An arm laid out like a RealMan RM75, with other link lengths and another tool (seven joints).
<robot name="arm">
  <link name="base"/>
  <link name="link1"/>
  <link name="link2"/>
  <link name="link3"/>
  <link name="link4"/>
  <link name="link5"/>
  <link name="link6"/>
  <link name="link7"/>
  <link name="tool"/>
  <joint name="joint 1" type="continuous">
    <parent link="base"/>
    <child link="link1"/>
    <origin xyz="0 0 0.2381" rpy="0 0 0"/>
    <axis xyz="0 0 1"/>
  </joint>
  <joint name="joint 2" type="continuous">
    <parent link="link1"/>
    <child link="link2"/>
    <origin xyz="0 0 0" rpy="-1.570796 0 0"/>
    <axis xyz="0 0 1"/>
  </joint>
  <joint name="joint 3" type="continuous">
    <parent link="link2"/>
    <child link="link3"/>
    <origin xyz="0 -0.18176 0" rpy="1.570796 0 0"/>
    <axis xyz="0 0 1"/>
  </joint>
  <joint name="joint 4" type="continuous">
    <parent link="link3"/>
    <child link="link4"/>
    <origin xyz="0 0 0" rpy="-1.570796 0 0"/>
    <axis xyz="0 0 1"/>
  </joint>
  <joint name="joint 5" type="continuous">
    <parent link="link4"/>
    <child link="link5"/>
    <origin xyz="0 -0.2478 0" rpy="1.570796 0 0"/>
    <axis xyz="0 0 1"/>
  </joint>
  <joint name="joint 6" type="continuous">
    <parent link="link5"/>
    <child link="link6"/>
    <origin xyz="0 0 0" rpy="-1.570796 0 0"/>
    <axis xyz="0 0 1"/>
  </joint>
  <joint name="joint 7" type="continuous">
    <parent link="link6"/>
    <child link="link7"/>
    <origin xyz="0 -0.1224 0" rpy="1.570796 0 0"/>
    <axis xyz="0 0 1"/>
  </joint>
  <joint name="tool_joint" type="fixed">
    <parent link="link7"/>
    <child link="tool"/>
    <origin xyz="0.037 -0.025 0.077" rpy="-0.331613 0 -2.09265"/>
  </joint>
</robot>
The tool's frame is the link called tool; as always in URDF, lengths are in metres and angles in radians. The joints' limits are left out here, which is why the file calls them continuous.
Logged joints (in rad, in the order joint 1, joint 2, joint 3, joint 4, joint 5, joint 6, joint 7), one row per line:
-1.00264 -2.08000 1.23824 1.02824 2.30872 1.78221 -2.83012
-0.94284 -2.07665 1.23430 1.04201 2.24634 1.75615 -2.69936
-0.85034 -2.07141 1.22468 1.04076 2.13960 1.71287 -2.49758
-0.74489 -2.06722 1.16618 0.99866 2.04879 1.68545 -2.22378
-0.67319 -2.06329 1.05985 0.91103 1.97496 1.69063 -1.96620
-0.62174 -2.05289 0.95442 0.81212 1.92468 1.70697 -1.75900
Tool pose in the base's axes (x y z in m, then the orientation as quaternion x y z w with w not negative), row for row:
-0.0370 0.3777 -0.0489 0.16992 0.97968 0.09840 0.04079
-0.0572 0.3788 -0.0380 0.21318 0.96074 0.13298 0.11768
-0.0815 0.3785 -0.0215 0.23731 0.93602 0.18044 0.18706
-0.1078 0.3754 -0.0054 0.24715 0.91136 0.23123 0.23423
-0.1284 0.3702 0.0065 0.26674 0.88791 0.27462 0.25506
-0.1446 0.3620 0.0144 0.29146 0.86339 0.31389 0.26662
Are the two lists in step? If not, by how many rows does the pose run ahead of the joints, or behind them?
The pose runs 2 rows ahead of the joints: the pose in row i belongs to the joints in row i + 2.
